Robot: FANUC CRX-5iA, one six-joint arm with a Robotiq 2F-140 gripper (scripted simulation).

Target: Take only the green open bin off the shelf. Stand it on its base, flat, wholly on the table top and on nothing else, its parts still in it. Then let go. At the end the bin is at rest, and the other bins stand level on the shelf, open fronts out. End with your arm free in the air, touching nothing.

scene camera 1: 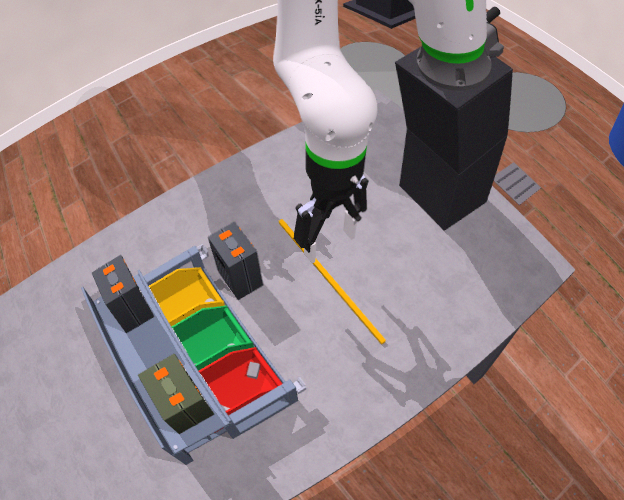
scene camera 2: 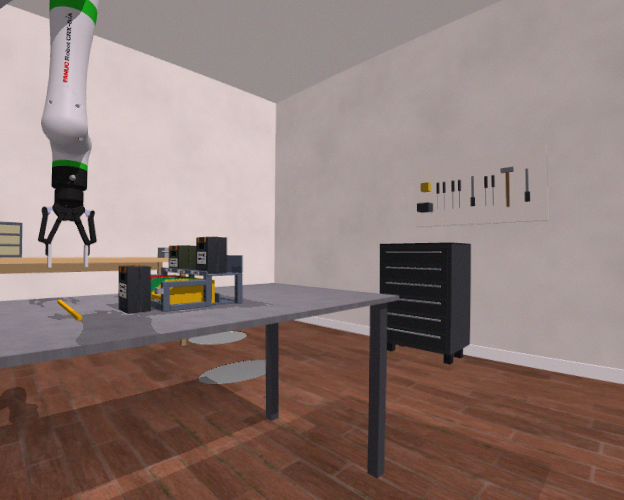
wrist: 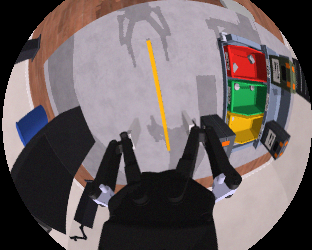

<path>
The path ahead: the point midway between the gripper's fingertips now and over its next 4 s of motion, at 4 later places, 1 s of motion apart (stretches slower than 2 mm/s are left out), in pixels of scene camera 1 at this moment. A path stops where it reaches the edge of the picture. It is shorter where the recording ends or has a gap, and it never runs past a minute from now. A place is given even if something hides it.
The gripper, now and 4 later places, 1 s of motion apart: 329, 245; 292, 268; 254, 290; 222, 309; 228, 306
</path>
